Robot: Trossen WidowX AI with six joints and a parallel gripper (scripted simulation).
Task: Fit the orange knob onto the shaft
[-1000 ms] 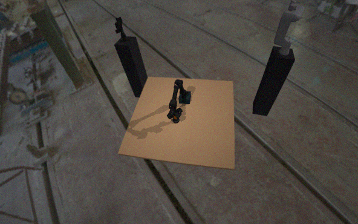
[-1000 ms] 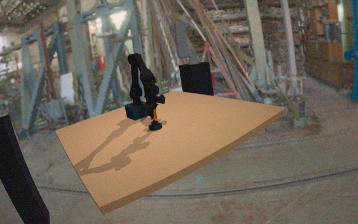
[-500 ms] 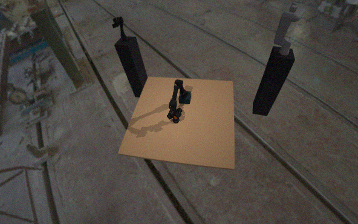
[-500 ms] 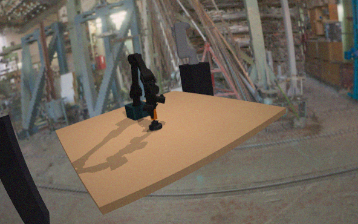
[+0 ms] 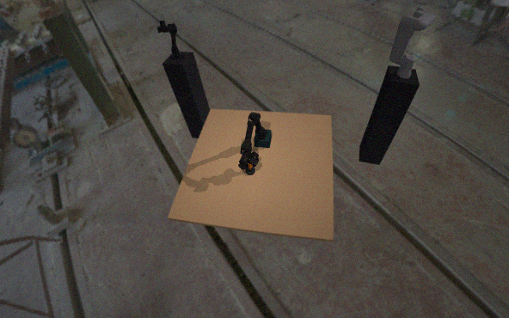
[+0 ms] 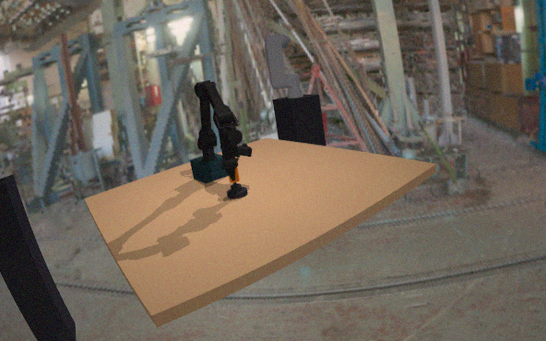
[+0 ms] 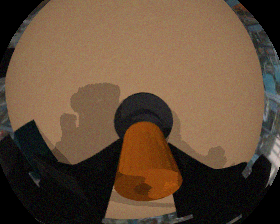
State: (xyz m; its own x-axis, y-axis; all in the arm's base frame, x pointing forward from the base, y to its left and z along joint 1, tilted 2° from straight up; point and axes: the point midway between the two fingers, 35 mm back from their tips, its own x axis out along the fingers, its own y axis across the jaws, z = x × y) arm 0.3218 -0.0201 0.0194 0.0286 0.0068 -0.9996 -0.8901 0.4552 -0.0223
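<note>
Now: the orange knob 20 mm above my gripper tip. Round my gripper tip: pedestal 40 mm below.
</note>
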